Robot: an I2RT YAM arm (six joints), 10 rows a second.
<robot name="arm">
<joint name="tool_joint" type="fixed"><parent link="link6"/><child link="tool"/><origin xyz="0 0 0" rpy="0 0 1.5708"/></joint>
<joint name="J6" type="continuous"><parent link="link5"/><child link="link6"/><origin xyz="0.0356 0 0.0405" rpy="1.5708 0 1.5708"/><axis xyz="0 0 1"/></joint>
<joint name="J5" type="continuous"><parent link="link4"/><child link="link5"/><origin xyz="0.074 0.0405 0.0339" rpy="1.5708 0 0"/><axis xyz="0 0 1"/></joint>
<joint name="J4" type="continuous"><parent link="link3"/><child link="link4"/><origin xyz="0.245 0.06 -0.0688" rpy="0 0 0"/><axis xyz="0 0 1"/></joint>
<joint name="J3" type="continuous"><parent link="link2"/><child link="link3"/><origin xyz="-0.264 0 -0.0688" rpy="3.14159 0 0"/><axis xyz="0 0 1"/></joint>
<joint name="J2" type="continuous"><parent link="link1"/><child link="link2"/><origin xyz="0.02 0.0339 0.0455" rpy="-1.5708 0 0"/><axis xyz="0 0 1"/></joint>
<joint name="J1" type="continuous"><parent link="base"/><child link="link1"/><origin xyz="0 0 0.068" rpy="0 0 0"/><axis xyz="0 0 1"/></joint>
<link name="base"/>
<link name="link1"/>
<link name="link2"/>
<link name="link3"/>
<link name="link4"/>
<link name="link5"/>
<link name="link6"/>
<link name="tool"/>
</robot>
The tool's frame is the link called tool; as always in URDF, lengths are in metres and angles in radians. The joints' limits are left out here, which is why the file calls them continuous.
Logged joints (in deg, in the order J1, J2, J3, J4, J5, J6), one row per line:
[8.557, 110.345, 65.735, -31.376, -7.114, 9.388]
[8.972, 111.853, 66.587, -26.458, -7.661, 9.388]
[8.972, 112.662, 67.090, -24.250, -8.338, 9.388]
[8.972, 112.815, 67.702, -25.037, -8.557, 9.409]
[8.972, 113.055, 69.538, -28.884, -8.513, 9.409]
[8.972, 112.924, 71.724, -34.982, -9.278, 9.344]
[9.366, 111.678, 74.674, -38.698, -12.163, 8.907]
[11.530, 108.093, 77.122, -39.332, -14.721, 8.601]
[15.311, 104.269, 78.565, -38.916, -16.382, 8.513]
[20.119, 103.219, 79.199, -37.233, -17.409, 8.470]
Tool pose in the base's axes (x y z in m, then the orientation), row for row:
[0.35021, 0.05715, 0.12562, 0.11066, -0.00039, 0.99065, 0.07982]
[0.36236, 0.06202, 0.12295, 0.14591, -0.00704, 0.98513, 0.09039]
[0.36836, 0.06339, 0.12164, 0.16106, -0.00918, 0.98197, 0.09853]
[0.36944, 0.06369, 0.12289, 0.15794, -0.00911, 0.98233, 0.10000]
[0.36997, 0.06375, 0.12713, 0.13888, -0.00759, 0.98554, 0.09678]
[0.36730, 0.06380, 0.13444, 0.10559, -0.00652, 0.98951, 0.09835]
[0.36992, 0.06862, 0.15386, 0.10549, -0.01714, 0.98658, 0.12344]
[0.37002, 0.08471, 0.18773, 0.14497, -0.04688, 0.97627, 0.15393]
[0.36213, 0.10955, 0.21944, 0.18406, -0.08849, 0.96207, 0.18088]
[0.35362, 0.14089, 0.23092, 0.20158, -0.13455, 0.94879, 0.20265]
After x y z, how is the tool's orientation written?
As a quaternion, w x y z.
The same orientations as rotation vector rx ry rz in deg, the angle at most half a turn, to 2 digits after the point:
[-0.07, 166.75, 13.44]
[-1.16, 162.53, 14.91]
[-1.50, 160.65, 16.12]
[-1.49, 160.99, 16.39]
[-1.26, 163.24, 16.03]
[-1.10, 167.05, 16.60]
[-2.89, 166.57, 20.84]
[-7.74, 161.15, 25.41]
[-14.30, 155.42, 29.22]
[-21.53, 151.83, 32.43]

